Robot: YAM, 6 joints.
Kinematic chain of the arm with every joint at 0, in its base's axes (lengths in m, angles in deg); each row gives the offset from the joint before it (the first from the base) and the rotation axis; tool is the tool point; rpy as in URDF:
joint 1: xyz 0 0 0.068 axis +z
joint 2: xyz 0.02 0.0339 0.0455 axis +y
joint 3: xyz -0.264 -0.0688 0 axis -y
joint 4: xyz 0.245 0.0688 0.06 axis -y
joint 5: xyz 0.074 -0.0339 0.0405 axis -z
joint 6: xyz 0.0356 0 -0.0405 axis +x
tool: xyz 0 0 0 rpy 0 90 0
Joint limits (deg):
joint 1: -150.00..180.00
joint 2: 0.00..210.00
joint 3: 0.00..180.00
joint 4: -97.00..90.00
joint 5: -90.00..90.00
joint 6: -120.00..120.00
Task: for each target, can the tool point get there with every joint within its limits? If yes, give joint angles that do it. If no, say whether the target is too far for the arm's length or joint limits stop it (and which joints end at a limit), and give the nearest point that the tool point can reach.
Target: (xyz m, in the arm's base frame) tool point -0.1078 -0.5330 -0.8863
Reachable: no: too far | nearest point -0.0724 -0.3579 -0.3611 | short by 0.555 m
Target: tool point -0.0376 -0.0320 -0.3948
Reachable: no: joint limits stop it (at a limit: joint 2) | nearest point -0.0604 -0.0514 -0.3383 | short by 0.064 m
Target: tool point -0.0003 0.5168 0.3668
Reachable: yes | joints 89.89 126.82 132.65 -28.71 -2.01 -67.58
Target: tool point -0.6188 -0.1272 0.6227
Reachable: no: too far | nearest point -0.4924 -0.0194 0.5152 | short by 0.198 m
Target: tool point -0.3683 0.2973 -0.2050
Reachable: yes | joints 141.21 182.24 110.46 12.44 1.63 -0.11
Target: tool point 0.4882 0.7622 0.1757
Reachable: no: too far | nearest point 0.3475 0.5425 0.1574 | short by 0.261 m
